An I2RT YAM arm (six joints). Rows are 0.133 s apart.
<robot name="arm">
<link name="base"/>
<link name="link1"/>
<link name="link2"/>
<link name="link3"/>
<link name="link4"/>
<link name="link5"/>
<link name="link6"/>
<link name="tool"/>
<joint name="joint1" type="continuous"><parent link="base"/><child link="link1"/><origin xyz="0.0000 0.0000 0.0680"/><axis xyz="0 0 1"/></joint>
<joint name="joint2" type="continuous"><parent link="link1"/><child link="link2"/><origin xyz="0.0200 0.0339 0.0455"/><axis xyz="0 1 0"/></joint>
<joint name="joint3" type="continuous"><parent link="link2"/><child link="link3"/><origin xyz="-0.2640 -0.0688 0.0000"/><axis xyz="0 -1 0"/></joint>
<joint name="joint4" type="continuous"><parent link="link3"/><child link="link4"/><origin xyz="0.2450 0.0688 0.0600"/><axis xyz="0 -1 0"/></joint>
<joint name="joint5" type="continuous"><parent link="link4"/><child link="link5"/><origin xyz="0.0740 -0.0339 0.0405"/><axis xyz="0 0 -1"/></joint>
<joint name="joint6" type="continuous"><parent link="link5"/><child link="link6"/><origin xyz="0.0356 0.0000 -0.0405"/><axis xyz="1 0 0"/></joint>
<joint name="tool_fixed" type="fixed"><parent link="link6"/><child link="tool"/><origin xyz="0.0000 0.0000 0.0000" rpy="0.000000 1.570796 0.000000"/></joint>
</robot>
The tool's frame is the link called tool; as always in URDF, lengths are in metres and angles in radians. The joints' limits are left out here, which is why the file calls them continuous.
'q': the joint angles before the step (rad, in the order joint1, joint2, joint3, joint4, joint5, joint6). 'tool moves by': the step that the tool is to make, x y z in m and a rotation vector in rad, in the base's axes. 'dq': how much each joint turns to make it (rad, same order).
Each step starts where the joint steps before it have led.
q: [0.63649, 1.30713, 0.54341, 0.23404, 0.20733, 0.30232]
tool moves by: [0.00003, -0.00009, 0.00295, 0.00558, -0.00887, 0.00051]
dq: [-0.00039, -0.00800, 0.00342, -0.00073, -0.00039, -0.00115]
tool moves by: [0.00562, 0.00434, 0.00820, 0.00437, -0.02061, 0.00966]
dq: [0.00003, 0.01182, 0.03589, -0.00234, -0.00417, -0.01258]
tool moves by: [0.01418, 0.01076, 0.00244, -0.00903, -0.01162, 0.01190]
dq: [0.00039, 0.07284, 0.06140, 0.01907, -0.00343, -0.01830]
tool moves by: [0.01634, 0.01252, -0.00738, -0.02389, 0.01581, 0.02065]
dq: [-0.00040, 0.10226, 0.06221, 0.01678, -0.01374, -0.01908]
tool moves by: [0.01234, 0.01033, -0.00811, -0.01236, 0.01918, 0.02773]
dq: [0.00038, 0.08126, 0.04842, 0.01224, -0.02442, -0.01259]
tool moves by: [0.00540, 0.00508, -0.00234, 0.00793, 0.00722, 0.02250]
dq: [0.00001, 0.03278, 0.02289, 0.00914, -0.02479, -0.00229]
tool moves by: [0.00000, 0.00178, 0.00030, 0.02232, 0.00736, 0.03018]
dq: [0.00037, 0.00268, 0.00150, 0.00803, -0.03701, 0.00419]
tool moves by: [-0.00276, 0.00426, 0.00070, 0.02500, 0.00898, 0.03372]
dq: [0.01181, -0.00079, -0.00036, 0.00645, -0.03168, 0.01106]
